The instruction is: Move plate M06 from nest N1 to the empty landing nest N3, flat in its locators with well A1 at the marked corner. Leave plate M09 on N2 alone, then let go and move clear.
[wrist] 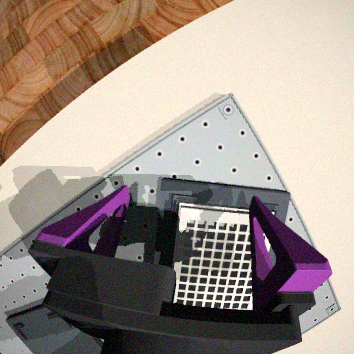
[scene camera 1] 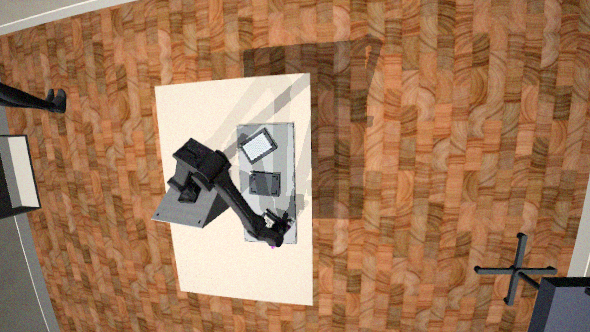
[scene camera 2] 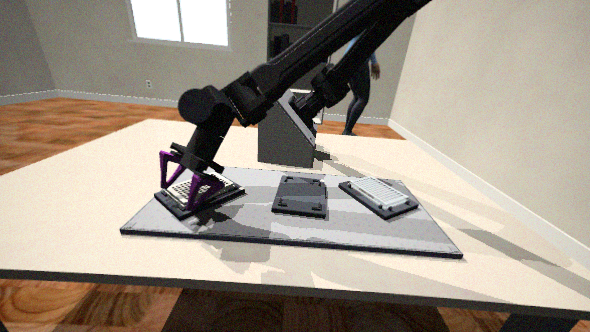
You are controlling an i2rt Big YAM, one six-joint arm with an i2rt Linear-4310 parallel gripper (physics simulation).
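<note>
A white gridded plate, taken as M06 (scene camera 1: 270, 220) (scene camera 2: 186, 190) (wrist: 215, 265), sits on a dark nest, N1 (scene camera 2: 167, 204) (wrist: 222, 193). My gripper (scene camera 2: 176, 198) (wrist: 188, 196) is open and empty, with its purple fingers low over this nest. In the wrist view, the left finger is apart from the plate's left edge, and the right finger covers its right part. Contact cannot be told. The dark landing nest N3 (scene camera 1: 265, 184) (scene camera 2: 300, 196) (wrist: 37, 327) is empty. A pale plate, taken as M09 (scene camera 1: 258, 146) (scene camera 2: 377, 192), sits on N2 (scene camera 1: 271, 138). Labels and well A1 are unreadable.
The nests stand on a grey perforated board (scene camera 1: 283, 155) (scene camera 2: 345, 232) (wrist: 220, 135) on a cream table (scene camera 1: 240, 270) (scene camera 2: 80, 220) (wrist: 300, 75). The grey arm base (scene camera 1: 187, 210) (scene camera 2: 285, 142) stands behind the board. A person's legs (scene camera 2: 359, 95) show beyond the table.
</note>
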